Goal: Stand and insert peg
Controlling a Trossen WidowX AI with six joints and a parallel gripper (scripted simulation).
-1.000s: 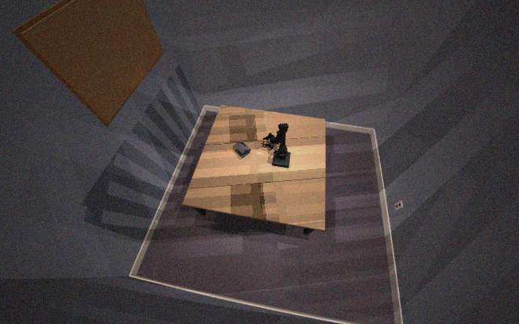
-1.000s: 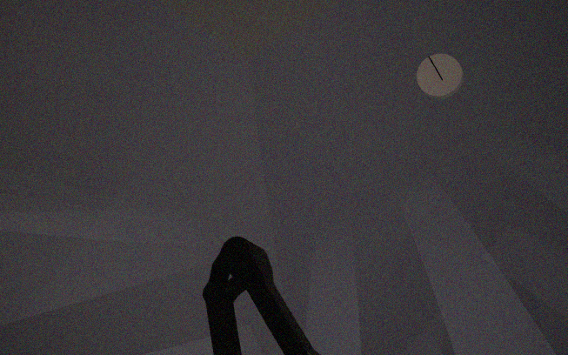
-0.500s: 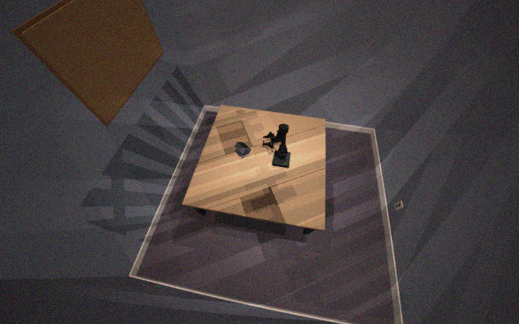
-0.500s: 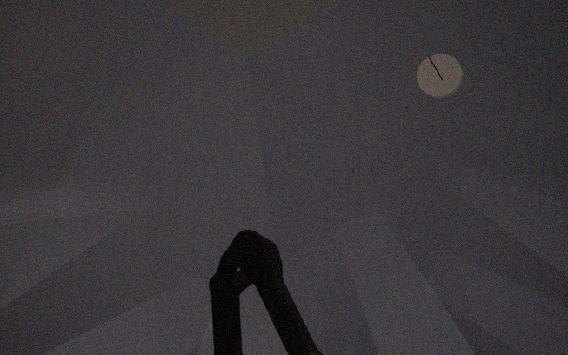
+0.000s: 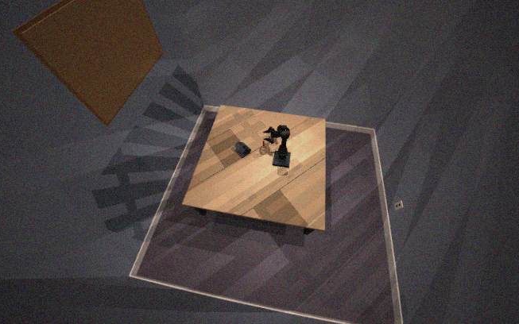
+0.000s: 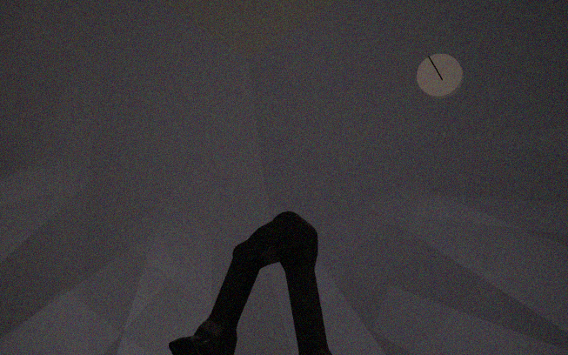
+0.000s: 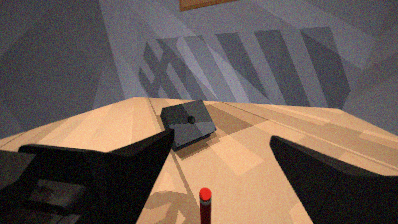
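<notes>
My gripper tip is now 10 cm above the red peg, 1 cm to the right of it and 1 cm past it. Also, from my gripper tip: grey sloped panel: 20 cm ahead, 10 cm to the left, 10 cm below.
</notes>
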